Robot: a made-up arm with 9 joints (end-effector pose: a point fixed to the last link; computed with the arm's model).
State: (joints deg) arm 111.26 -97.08 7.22 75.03 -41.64 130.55 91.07 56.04 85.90
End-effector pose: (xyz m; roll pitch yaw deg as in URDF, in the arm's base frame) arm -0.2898 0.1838 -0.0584 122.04 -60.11 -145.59
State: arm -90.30 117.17 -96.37 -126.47 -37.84 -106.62 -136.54 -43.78 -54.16
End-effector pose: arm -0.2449 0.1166 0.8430 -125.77 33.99 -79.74
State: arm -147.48 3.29 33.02 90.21 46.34 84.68 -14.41 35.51 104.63
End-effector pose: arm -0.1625 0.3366 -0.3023 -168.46 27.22 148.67
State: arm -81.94 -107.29 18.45 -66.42 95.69 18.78 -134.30 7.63 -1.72
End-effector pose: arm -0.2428 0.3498 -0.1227 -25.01 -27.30 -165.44
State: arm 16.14 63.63 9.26 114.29 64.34 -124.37 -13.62 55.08 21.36
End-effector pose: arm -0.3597 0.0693 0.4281 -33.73 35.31 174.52
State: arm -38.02 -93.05 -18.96 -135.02 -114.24 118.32 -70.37 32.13 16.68
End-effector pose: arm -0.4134 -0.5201 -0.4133 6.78 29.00 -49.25
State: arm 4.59 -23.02 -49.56 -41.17 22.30 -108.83 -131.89 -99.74 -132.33
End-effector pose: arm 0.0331 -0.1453 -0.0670 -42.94 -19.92 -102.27
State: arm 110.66 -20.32 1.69 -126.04 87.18 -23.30 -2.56 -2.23 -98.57
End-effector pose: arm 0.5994 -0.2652 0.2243 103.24 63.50 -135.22
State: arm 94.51 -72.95 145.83 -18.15 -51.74 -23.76 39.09 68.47 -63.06
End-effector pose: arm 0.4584 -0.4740 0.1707 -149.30 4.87 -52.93
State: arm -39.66 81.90 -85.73 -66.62 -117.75 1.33 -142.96 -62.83 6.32
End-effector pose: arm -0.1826 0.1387 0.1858 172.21 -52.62 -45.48
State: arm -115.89 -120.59 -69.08 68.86 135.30 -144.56 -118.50 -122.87 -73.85
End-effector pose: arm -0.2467 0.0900 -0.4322 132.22 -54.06 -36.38
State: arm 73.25 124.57 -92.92 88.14 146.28 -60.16 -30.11 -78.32 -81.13
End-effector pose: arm -0.3715 -0.2350 0.2615 122.30 -51.79 36.91
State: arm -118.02 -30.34 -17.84 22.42 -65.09 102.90 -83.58 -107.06 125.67
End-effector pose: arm -0.1961 0.3977 -0.1963 175.25 -48.26 -114.58
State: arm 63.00 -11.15 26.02 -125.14 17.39 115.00 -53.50 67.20 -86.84
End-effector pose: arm 0.5625 0.3386 0.2273 19.07 -64.60 51.44
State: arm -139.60 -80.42 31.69 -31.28 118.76 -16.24 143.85 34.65 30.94
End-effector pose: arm -0.0966 -0.1642 -0.1121 18.10 -17.61 4.62
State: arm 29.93 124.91 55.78 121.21 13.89 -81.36 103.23 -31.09 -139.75
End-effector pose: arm -0.3189 0.1900 0.0446 -94.92 -22.14 -91.08
